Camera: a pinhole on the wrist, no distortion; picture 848 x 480 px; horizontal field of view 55.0 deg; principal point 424.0 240.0 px. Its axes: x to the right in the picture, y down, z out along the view. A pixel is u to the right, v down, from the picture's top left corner.
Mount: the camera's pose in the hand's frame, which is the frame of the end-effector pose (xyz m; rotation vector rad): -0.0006 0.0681 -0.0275 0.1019 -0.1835 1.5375
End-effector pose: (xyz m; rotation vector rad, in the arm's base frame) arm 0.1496 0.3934 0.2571 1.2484 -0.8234 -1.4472
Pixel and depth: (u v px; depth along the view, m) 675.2 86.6 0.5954
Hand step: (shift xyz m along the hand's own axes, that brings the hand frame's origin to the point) 0.0832 0.1374 0.5962
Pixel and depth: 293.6 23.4 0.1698
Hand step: 0.0346 0.0092 0.1365
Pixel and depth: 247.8 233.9 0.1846
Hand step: -0.0102 -0.0045 0.1466
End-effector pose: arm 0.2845 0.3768 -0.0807 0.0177 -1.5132 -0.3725
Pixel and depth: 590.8 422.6 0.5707
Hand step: -0.1567 0.0841 0.5479
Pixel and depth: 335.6 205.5 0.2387
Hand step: -0.0041 -0.0008 0.2027
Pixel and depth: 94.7 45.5 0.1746
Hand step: 0.0299 -0.0342 0.1332
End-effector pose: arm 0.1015 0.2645 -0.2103 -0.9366 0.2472 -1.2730
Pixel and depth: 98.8 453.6 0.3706
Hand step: -0.1212 -0.1411 0.3047
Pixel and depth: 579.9 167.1 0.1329
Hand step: 0.0046 0.0687 0.1082
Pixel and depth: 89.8 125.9 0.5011
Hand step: 0.0374 -0.2268 0.4306
